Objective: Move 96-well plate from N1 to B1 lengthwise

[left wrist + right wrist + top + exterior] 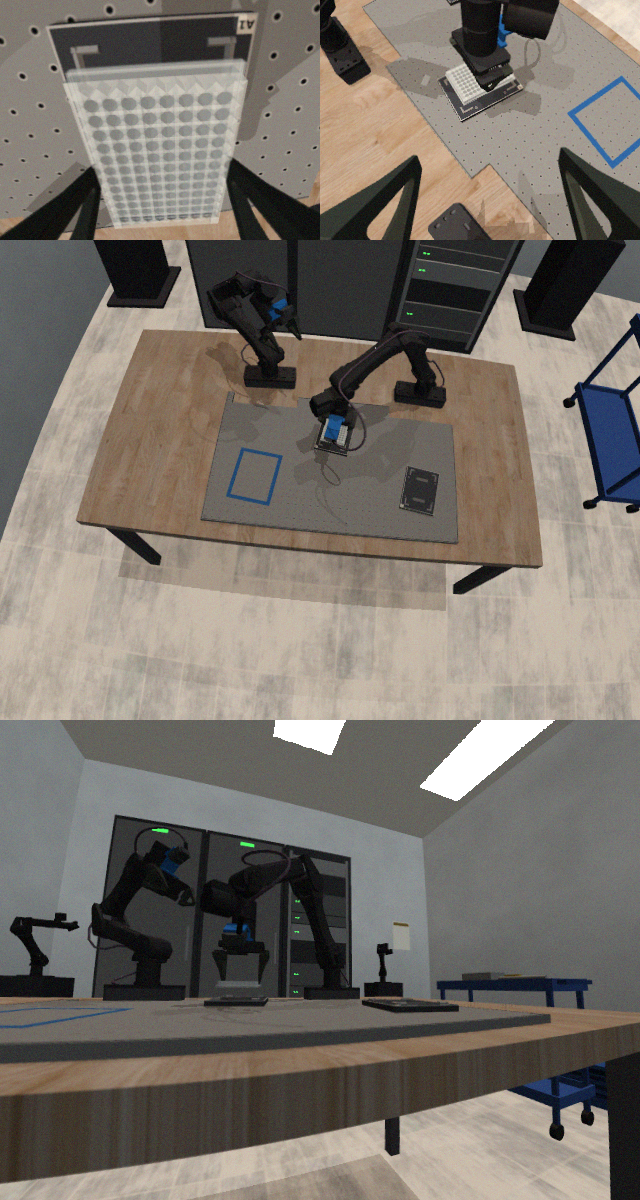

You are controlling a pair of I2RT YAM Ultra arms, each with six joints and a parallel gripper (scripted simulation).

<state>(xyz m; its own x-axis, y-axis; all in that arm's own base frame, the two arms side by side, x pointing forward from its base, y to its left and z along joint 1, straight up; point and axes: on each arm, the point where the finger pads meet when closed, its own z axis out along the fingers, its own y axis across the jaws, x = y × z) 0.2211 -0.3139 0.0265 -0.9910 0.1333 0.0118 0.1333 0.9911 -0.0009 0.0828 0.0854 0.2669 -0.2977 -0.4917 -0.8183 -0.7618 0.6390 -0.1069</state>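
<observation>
My right gripper is now 25 cm above the white 96-well plate, 18 cm to the right of it and 14 cm short of it.
</observation>
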